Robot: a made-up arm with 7 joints.
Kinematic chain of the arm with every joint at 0, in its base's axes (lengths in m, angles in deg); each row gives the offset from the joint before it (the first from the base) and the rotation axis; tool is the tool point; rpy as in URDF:
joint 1: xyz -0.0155 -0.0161 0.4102 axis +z
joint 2: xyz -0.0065 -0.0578 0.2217 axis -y
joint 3: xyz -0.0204 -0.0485 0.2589 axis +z
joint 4: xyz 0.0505 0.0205 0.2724 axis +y
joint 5: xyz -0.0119 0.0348 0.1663 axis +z
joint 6: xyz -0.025 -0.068 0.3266 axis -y
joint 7: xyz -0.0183 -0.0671 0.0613 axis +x
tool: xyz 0.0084 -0.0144 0.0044 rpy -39.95 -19.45 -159
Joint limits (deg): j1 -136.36..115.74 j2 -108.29..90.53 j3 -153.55..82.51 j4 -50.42..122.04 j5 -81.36..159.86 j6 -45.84..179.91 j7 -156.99..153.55
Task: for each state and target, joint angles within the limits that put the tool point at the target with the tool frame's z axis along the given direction. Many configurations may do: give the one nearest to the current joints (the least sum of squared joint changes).
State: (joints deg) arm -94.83 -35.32 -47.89 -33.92 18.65 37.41 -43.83
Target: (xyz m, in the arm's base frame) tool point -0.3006 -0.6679 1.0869 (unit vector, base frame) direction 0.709 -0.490 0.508
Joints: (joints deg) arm -130.81 -78.73 -57.67 -50.42 -6.88 66.98 -31.62
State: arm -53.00 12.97 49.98 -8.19 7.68 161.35 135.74
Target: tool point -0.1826 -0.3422 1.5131 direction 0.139 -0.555 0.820
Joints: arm -35.29 -5.07 72.41 -31.96 0.23 132.46 113.77
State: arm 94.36 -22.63 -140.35 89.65 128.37 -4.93 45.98
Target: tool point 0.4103 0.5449 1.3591 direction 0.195 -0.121 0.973
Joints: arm 77.74 -71.05 -153.55 40.54 86.57 48.43 5.16
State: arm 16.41 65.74 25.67 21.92 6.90 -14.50 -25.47
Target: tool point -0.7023 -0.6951 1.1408 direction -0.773 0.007 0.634
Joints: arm 42.51 75.14 34.57 21.70 19.73 3.79 -37.22
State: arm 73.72 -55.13 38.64 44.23 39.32 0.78 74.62
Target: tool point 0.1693 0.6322 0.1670 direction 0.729 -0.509 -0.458
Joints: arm 79.07 -79.76 13.43 90.64 0.02 14.11 49.69
